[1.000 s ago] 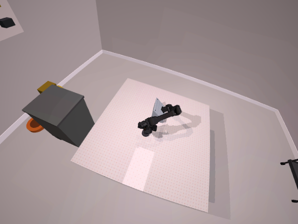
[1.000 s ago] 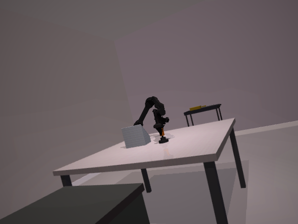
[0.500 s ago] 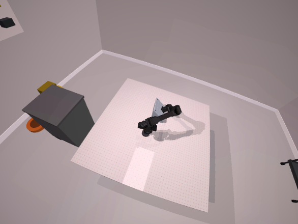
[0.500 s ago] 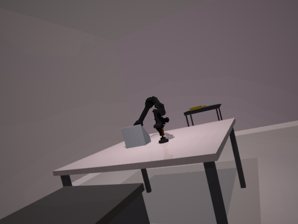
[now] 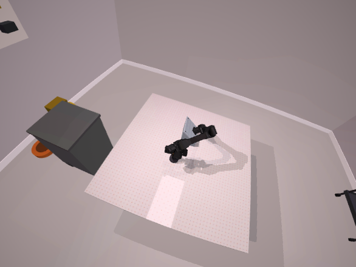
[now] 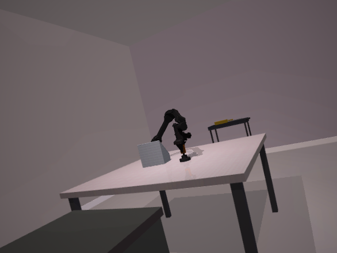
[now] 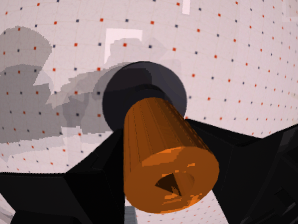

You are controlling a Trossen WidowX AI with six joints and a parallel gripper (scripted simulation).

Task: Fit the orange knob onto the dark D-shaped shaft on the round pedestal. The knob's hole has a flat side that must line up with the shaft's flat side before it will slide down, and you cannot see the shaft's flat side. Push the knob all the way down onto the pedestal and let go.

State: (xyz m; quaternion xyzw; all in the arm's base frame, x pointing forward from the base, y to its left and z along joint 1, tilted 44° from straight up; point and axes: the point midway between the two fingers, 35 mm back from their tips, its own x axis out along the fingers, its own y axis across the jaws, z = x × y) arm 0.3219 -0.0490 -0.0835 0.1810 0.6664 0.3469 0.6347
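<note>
Right now the orange knob is 2 cm above my gripper tip. The rest, counted from my gripper tip: dark round pedestal (4 cm below).
</note>
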